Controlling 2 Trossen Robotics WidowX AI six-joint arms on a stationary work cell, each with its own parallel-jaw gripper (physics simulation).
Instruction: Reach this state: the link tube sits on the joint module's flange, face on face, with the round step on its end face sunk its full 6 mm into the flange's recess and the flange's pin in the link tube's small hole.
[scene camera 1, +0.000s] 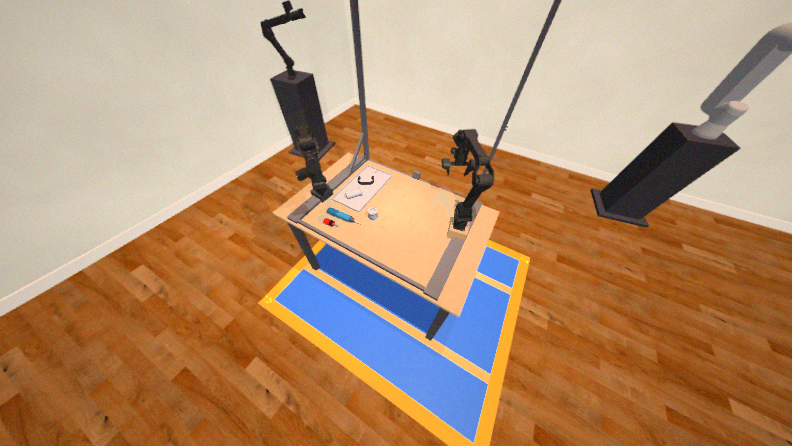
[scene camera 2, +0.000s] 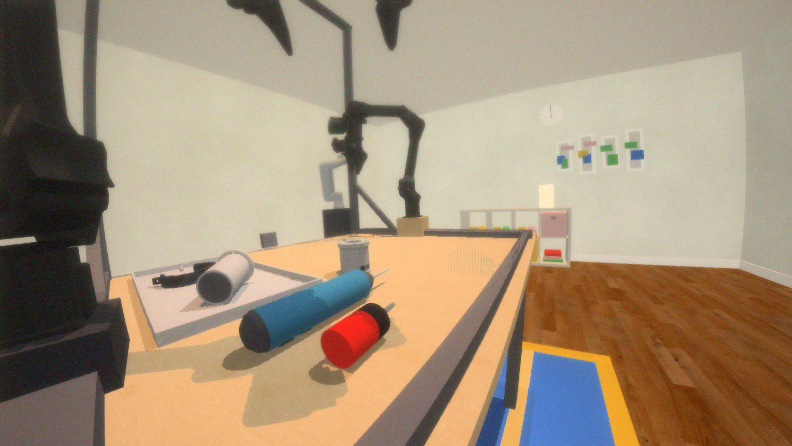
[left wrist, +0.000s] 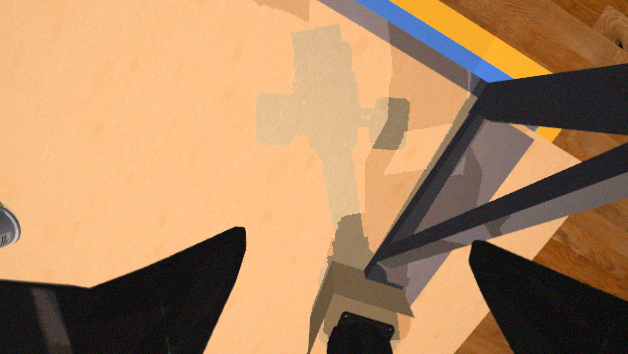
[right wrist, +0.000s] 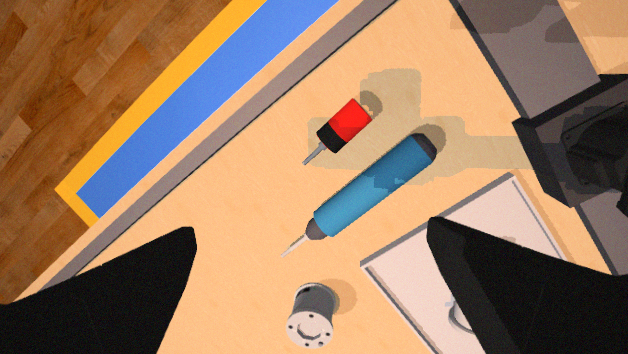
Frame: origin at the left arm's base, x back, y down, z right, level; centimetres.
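Seen in the pictures: left gripper, fingertip midpoint: (scene camera 1: 456, 175) (scene camera 2: 354, 173) (left wrist: 356, 244); right gripper, fingertip midpoint: (scene camera 1: 320, 191) (scene camera 2: 344, 49) (right wrist: 312, 232); left arm's base, origin of the base link: (scene camera 1: 459, 225) (scene camera 2: 412, 217) (left wrist: 359, 339); right arm's base, origin of the base link: (scene camera 2: 36, 328) (right wrist: 602, 145).
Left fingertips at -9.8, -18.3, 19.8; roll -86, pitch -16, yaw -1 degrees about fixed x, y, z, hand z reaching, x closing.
Observation:
Offsets run from my left fingertips to a thing's top centre, as dx, dy, dz. "pt": to the spot under its first point.
The link tube @(-60.1, +18.8, -13.1) (scene camera 1: 353, 193) (scene camera 2: 227, 277), a pale cylinder, lies on its side in the white tray. In the right wrist view, part of the link tube (right wrist: 460, 318) shows beside the right finger, which hides the rest. The joint module @(-41.6, +19.2, -25.3) (scene camera 1: 372, 212) (scene camera 2: 353, 255) (right wrist: 312, 312) stands upright on the table outside the tray, flange up, with a recess and small holes; its edge shows at the far left of the left wrist view. The right gripper (right wrist: 311, 225) (scene camera 2: 340, 51) is open and empty, above the table near the module. The left gripper (left wrist: 357, 237) (scene camera 2: 358, 160) is open and empty, high and far from both parts.
A blue tool @(pt -59.8, +21.8, -33.7) (scene camera 1: 339, 214) (scene camera 2: 310, 309) (right wrist: 375, 185) and a red-and-black tool @(-61.8, +22.1, -40.0) (scene camera 1: 329, 222) (scene camera 2: 355, 336) (right wrist: 345, 125) lie near the module. A black curved part @(pt -57.7, +23.0, -0.3) (scene camera 1: 365, 180) (scene camera 2: 180, 276) lies in the tray @(-58.3, +24.0, -2.7) (scene camera 1: 361, 207) (scene camera 2: 156, 337) (right wrist: 367, 260). Frame rails (scene camera 2: 443, 371) edge the table.

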